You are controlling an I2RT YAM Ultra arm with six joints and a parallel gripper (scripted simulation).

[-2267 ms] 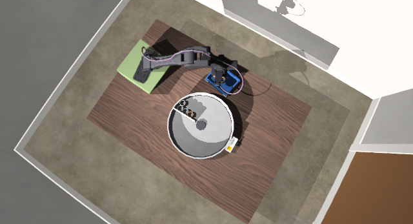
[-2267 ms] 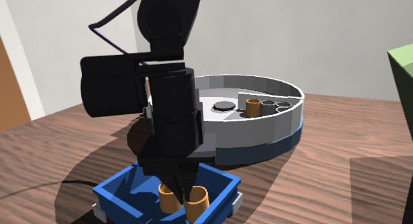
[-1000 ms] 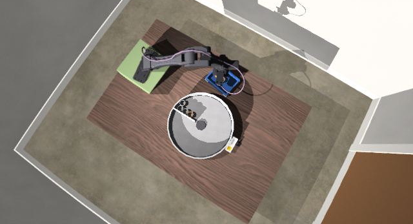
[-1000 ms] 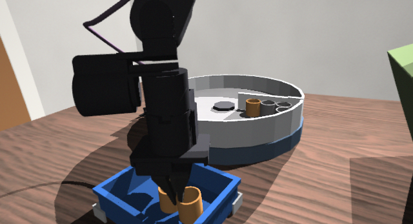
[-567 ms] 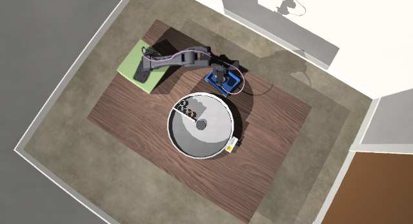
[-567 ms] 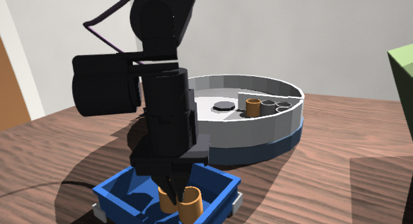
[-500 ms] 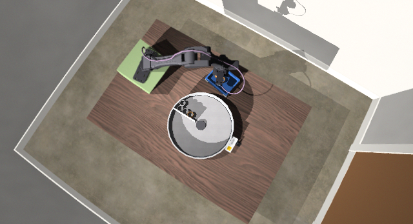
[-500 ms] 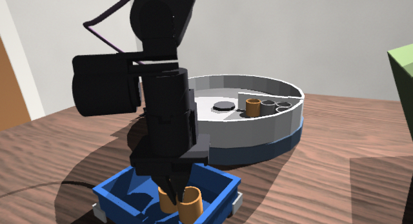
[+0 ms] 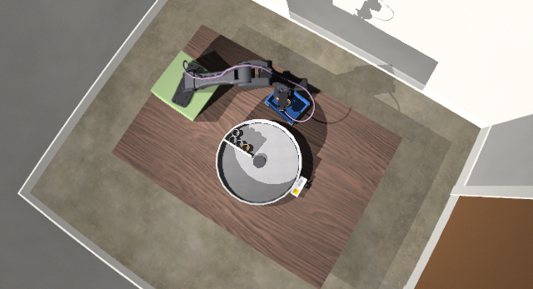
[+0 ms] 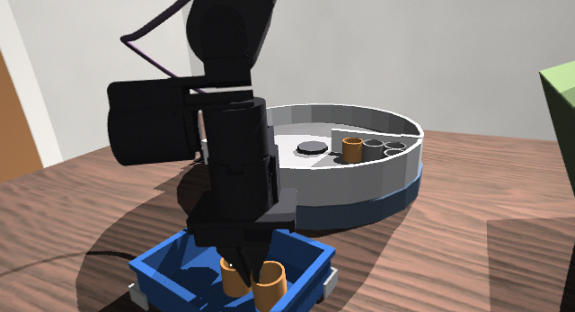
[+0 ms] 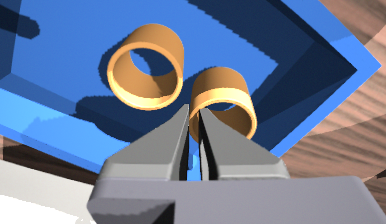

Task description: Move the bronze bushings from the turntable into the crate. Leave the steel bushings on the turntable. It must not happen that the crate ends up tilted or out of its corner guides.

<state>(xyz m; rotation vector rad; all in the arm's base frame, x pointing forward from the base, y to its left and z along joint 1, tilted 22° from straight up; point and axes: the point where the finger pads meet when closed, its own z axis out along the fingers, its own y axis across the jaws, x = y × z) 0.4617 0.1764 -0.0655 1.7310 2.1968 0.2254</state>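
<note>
Right now my hand is 3 cm short of the blue crate, 2 cm to the left of it and 2 cm above it. The rest, counted from my hand: turntable 37 cm to the right, 1 cm ahead, 1 cm above.
</note>
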